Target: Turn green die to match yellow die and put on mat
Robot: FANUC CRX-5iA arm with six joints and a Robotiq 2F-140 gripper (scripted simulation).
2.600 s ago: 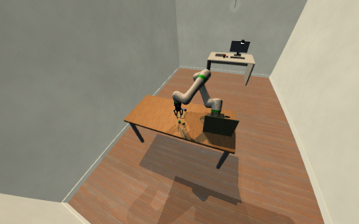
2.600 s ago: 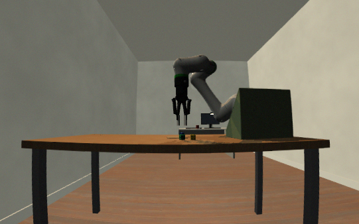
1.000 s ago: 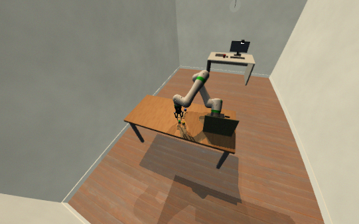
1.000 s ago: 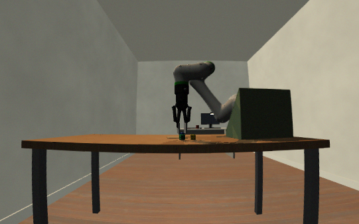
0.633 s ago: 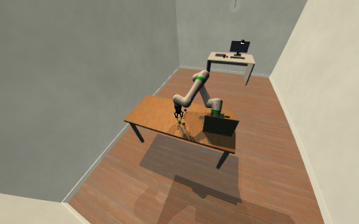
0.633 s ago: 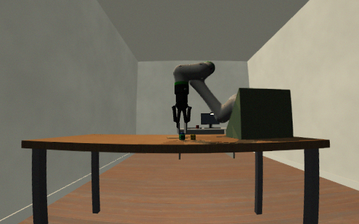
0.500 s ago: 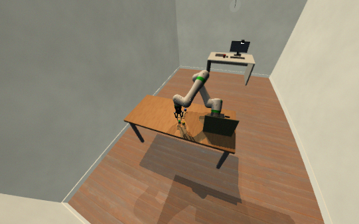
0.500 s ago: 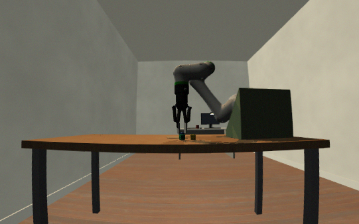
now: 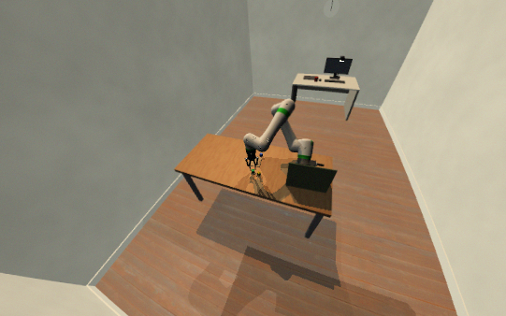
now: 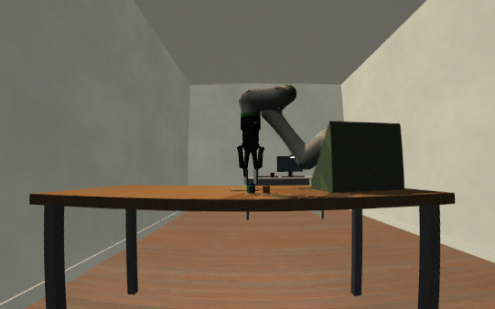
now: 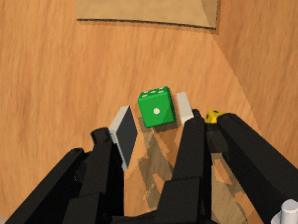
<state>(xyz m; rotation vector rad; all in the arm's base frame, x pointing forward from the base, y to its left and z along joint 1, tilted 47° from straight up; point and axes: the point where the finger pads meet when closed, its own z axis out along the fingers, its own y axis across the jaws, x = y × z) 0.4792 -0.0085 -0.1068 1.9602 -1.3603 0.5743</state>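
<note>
Now: the green die 60 mm below my hand. From my hand the other things lie so: blue die: 260 mm to the right, 60 mm below, 20 mm behind; then yellow die: 70 mm behind, 60 mm below, 20 mm to the left; then pale mat: 150 mm to the right, 70 mm below, 20 mm ahead.
</note>
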